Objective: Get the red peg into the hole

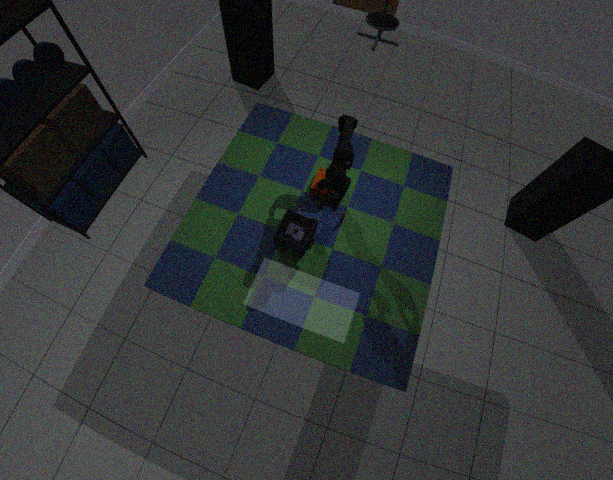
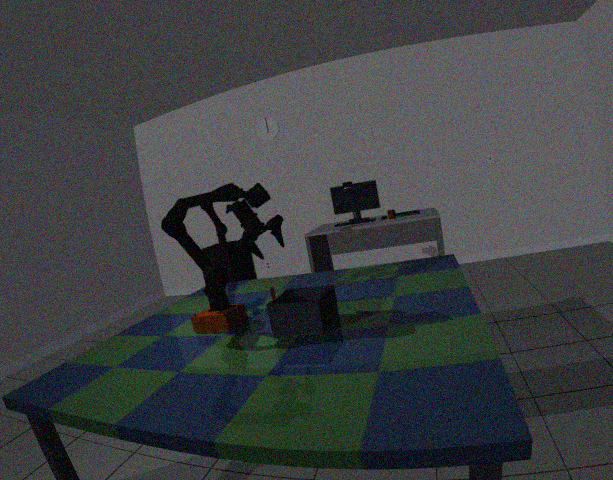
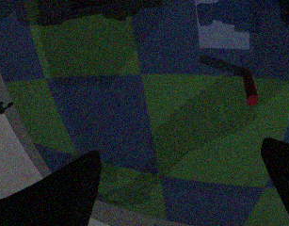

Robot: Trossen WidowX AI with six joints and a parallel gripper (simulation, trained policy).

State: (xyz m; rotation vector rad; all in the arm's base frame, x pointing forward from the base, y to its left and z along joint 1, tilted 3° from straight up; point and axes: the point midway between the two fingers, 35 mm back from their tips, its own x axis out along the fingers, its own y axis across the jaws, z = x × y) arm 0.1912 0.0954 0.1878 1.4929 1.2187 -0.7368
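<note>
My gripper tip is 17 cm above the red peg, 6 cm past it and 3 cm to the right of it. Round my gripper tip: dark box: 18 cm below, 15 cm ahead, 13 cm to the right.
</note>
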